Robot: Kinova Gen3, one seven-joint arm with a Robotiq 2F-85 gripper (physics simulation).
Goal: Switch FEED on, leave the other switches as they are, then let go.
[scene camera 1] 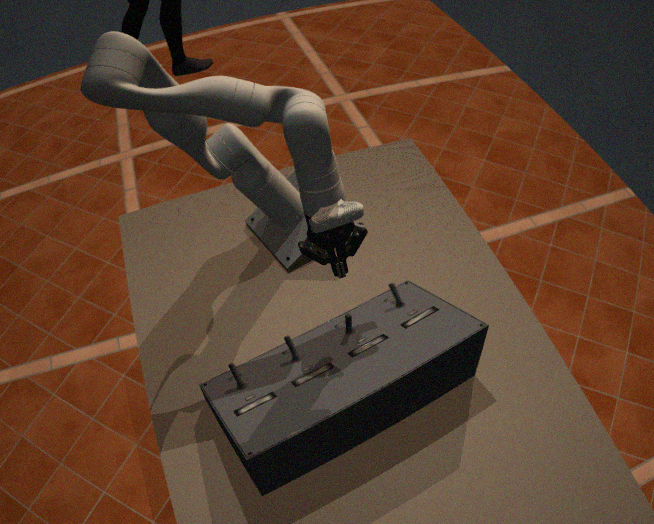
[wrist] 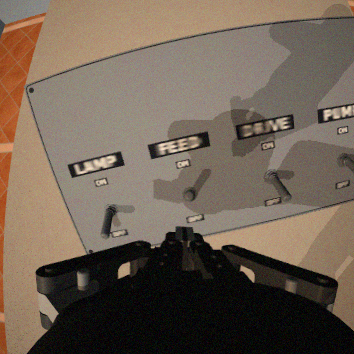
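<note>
The FEED lever stands between its ON and OFF marks, seen nearly end-on in the wrist view, and leans differently from the others; I cannot tell its exact setting. The LAMP lever, DRIVE lever and PUMP lever lean to the OFF side; PUMP is partly cut off in the wrist view. My gripper is shut and empty. It hangs above the robot side of the panel, apart from the FEED lever.
The grey switch box stands on the tan table. The arm's shadow falls across its top. The arm's base plate is behind the gripper. Dark legs stand on the tiled floor at the back.
</note>
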